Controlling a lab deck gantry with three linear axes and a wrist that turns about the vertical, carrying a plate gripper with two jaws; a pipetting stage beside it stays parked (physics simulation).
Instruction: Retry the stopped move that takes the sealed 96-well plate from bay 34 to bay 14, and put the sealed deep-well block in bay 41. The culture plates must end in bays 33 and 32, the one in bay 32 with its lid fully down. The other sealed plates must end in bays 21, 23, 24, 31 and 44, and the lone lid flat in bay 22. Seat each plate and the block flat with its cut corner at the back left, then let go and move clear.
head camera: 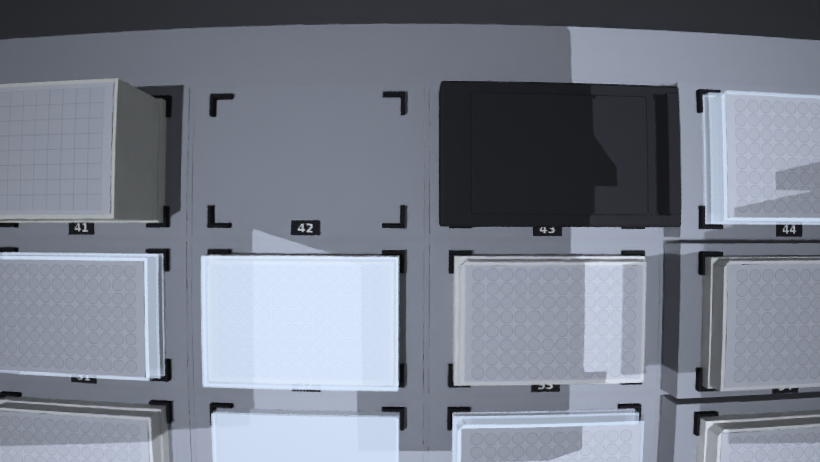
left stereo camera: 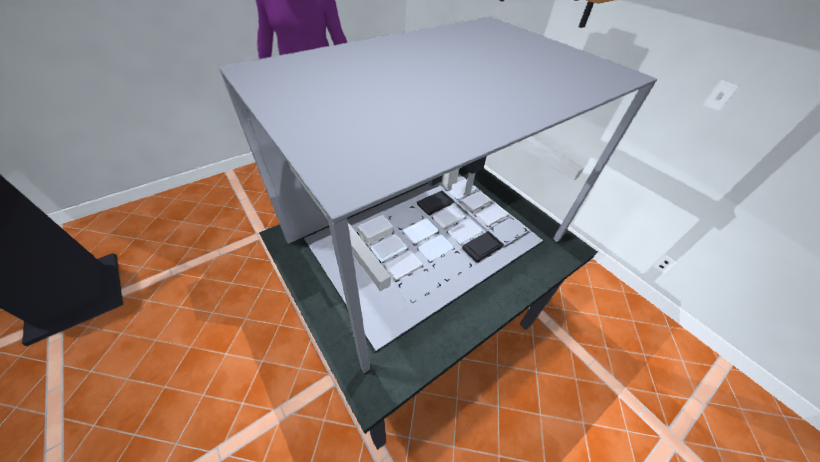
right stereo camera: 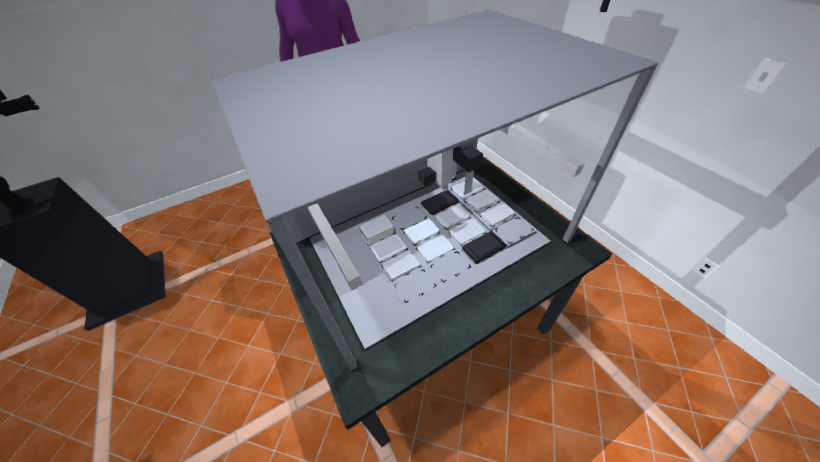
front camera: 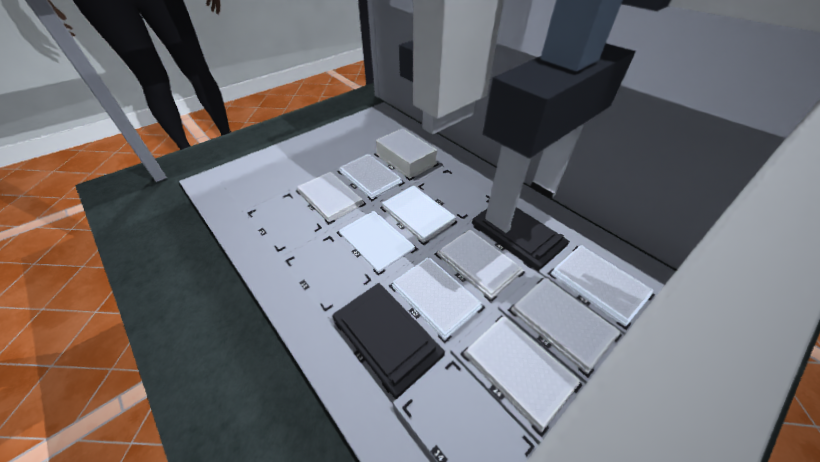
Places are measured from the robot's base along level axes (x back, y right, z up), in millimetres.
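Pixels of known places: gripper, fingertip midpoint: [left stereo camera: 458,187] [right stereo camera: 459,186] [front camera: 520,207]; robot's base at its link origin: [left stereo camera: 412,302] [right stereo camera: 406,302] [front camera: 250,213].
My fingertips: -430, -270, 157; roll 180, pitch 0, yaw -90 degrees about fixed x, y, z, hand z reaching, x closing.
For each thing: its top centre in the pictures, then the offset to it from my fingertips, as dx, dy, dz. "spot": a spot on its surface instead.
- sealed 96-well plate at its top centre: [head camera: 810,324] [front camera: 565,318] [right stereo camera: 482,199] [left stereo camera: 476,200] -126, +13, -128
- Bay 14 at a spot on its surface: [front camera: 473,413] spot: -123, +209, -143
- sealed deep-well block at its top centre: [head camera: 21,150] [front camera: 405,144] [left stereo camera: 375,226] [right stereo camera: 376,226] +366, -94, -115
- bay 33 plate at its top centre: [head camera: 555,323] [front camera: 479,258] [right stereo camera: 452,215] [left stereo camera: 449,215] +38, +13, -143
- bay 32 plate at its top centre: [head camera: 297,323] [front camera: 418,209] [right stereo camera: 421,230] [left stereo camera: 420,230] +202, +13, -141
- lone lid at its top centre: [front camera: 375,238] [right stereo camera: 435,247] [left stereo camera: 435,247] +202, +120, -149
- bay 21 at a spot on its surface: [front camera: 329,196] spot: +355, +126, -143
- bay 31 at a spot on its surface: [front camera: 370,175] spot: +356, +18, -143
- bay 23 at a spot on its surface: [front camera: 437,296] spot: +30, +124, -143
- bay 24 at a spot on its surface: [front camera: 522,373] spot: -134, +128, -128
- bay 44 at a spot on its surface: [front camera: 602,284] spot: -131, -85, -128
- Dark modules fill bay 43 at its top centre: [head camera: 573,148] [front camera: 521,224] [right stereo camera: 440,198] [left stereo camera: 435,199] +34, -95, -126
- bay 13 at its top centre: [front camera: 386,328] [right stereo camera: 484,243] [left stereo camera: 483,242] +34, +226, -126
- Bay 42 at a spot on its surface: [head camera: 306,160] spot: +202, -94, -157
My gripper [front camera: 521,210] is open and empty, its jaws apart above the back right of the deck, near bay 43; its tips are outside the head view. The sealed 96-well plate [front camera: 565,324] [head camera: 774,321] sits flat in bay 34, cut corner back left. Bay 14 [front camera: 473,413] is empty. The sealed deep-well block [front camera: 406,152] [head camera: 57,152] stands in bay 41. The bay 33 plate [front camera: 480,262] [head camera: 550,321] lies flat. The bay 32 plate [front camera: 418,212] [head camera: 301,321] has its lid on; whether fully down is unclear. The lone lid [front camera: 375,241] [head camera: 304,436] lies in bay 22.
Sealed plates sit in bay 21 [front camera: 329,196], bay 31 [front camera: 370,175], bay 23 [front camera: 437,296], bay 24 [front camera: 522,373] and bay 44 [front camera: 602,284]. Dark modules fill bay 43 [head camera: 533,154] and bay 13 [front camera: 388,338]. The parked pipetting stage [front camera: 453,57] hangs beside the gripper. Bay 42 [head camera: 306,160] is empty.
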